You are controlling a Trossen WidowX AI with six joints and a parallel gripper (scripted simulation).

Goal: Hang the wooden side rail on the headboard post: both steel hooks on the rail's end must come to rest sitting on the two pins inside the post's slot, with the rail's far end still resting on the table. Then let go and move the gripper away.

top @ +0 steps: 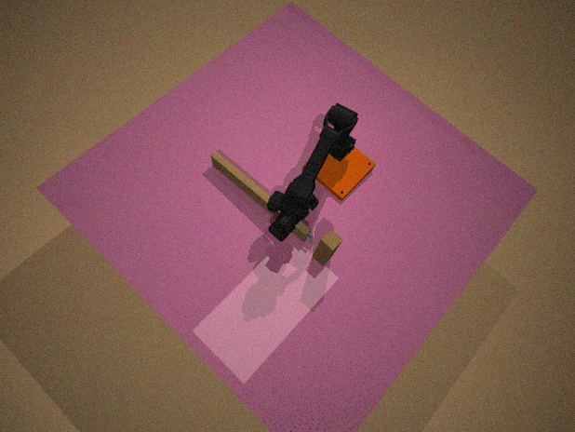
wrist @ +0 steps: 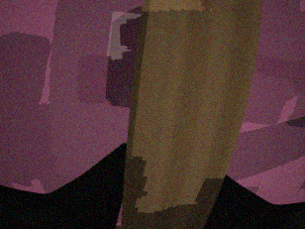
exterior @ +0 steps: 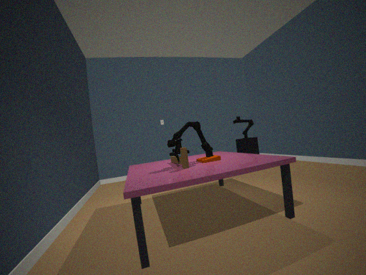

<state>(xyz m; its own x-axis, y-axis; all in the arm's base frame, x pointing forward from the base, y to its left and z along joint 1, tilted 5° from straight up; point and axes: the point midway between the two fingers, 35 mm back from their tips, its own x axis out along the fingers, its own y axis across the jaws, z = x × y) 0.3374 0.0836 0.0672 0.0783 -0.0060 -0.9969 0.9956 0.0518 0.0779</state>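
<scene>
Right now the headboard post is 15 cm to the left of my gripper tip, 4 cm above it and 1 cm behind it.
</scene>
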